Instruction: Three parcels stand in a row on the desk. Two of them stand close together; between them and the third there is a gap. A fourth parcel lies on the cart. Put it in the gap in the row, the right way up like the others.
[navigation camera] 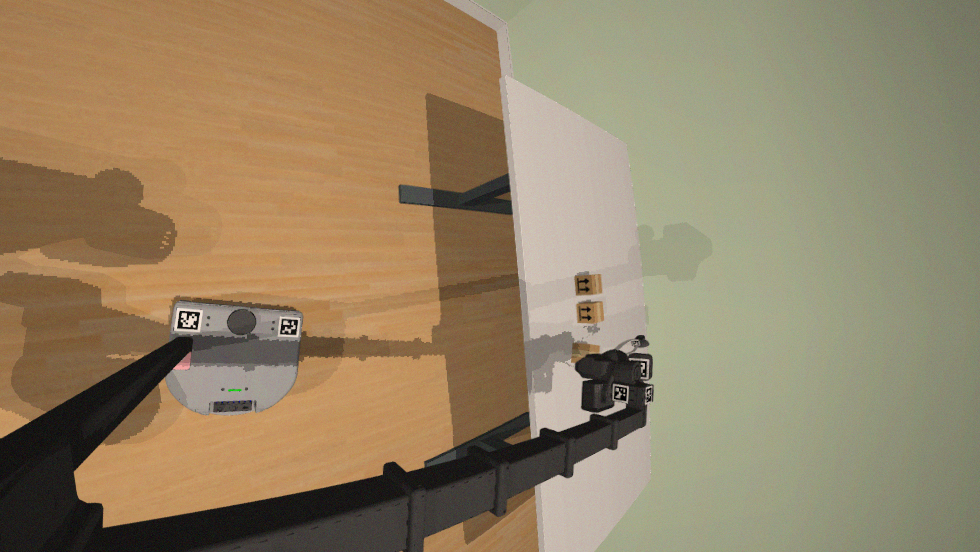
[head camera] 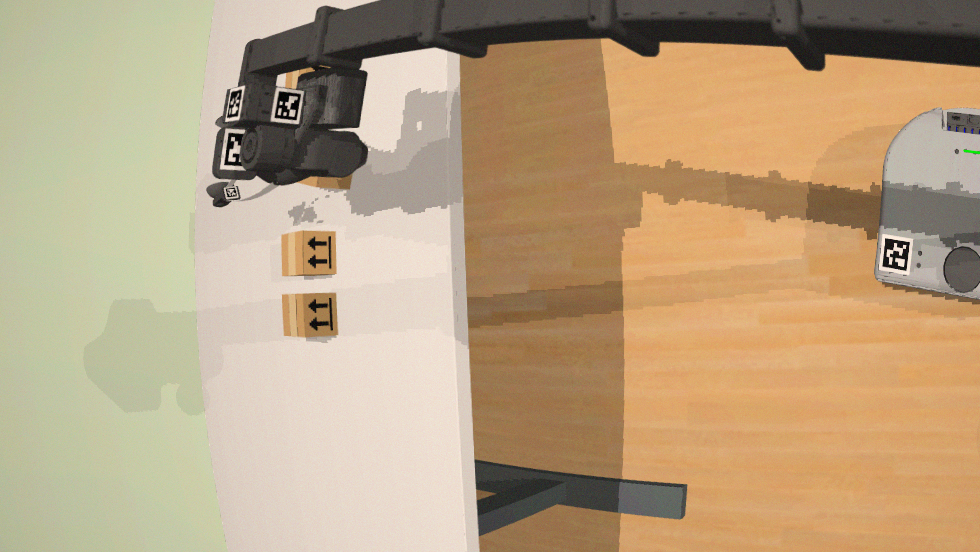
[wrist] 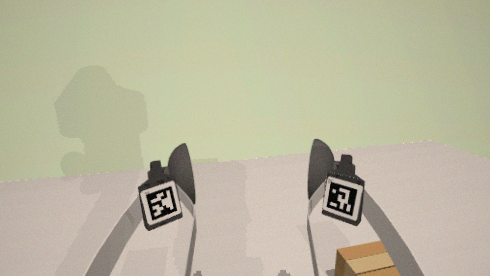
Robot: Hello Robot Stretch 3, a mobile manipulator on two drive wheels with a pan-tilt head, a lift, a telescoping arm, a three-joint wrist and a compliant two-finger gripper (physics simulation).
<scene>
In view: my gripper (head camera: pixel 218 156), a brown cardboard parcel (head camera: pixel 304 253), a brown cardboard parcel (head camera: pixel 307 314) and a white desk (head camera: pixel 369 433).
My gripper shows as well in the navigation camera view (navigation camera: pixel 643 359) and in the wrist view (wrist: pixel 250 161). The white desk is seen too in the navigation camera view (navigation camera: pixel 572 200) and in the wrist view (wrist: pixel 256 209).
</scene>
